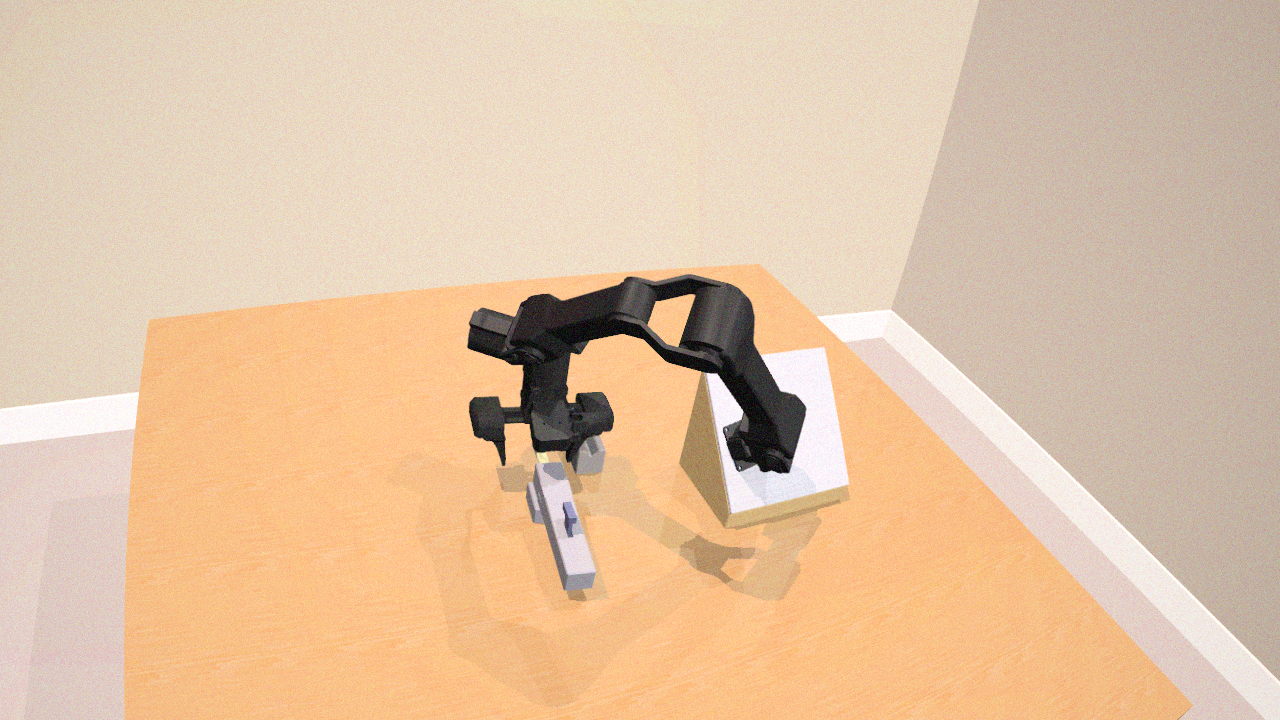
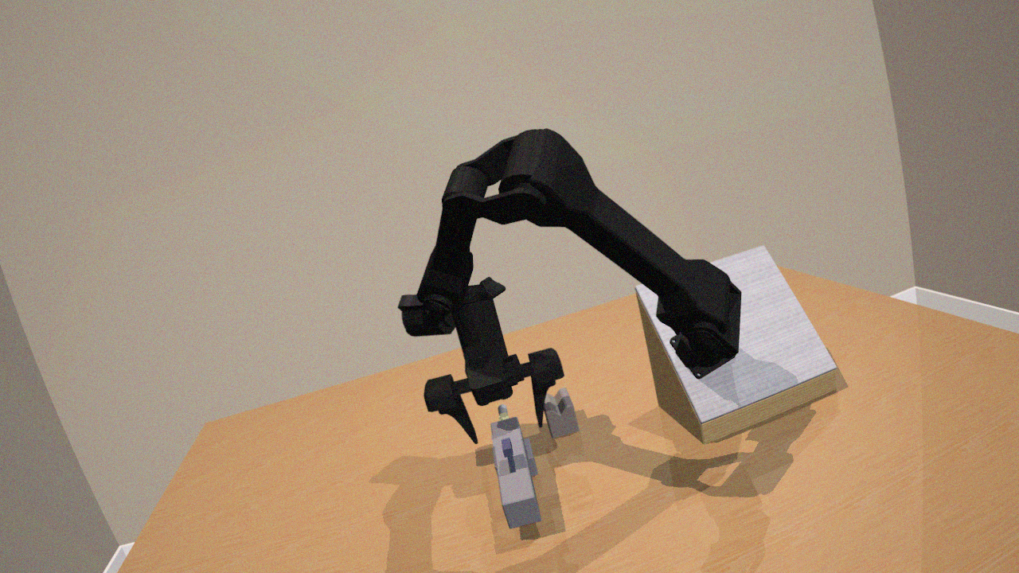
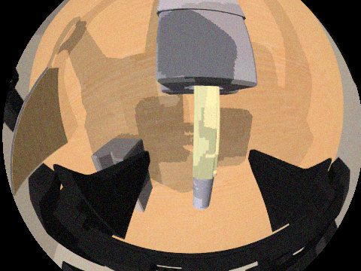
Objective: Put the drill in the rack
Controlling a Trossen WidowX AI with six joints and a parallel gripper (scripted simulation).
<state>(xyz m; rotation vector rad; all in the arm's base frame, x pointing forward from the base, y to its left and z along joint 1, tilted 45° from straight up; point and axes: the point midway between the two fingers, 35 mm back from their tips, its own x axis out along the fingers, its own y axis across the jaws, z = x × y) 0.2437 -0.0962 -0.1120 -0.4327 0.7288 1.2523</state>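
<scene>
My gripper tip is now 1 cm short of the drill, 4 cm to the right of it and 3 cm below it. The rest, counted from my gripper tip: blue key: 4 cm ahead, 16 cm to the left, 3 cm above; then grey holder block: 3 cm ahead, 13 cm to the left, 2 cm above; then grey rack: 8 cm behind, 1 cm to the right.
</scene>
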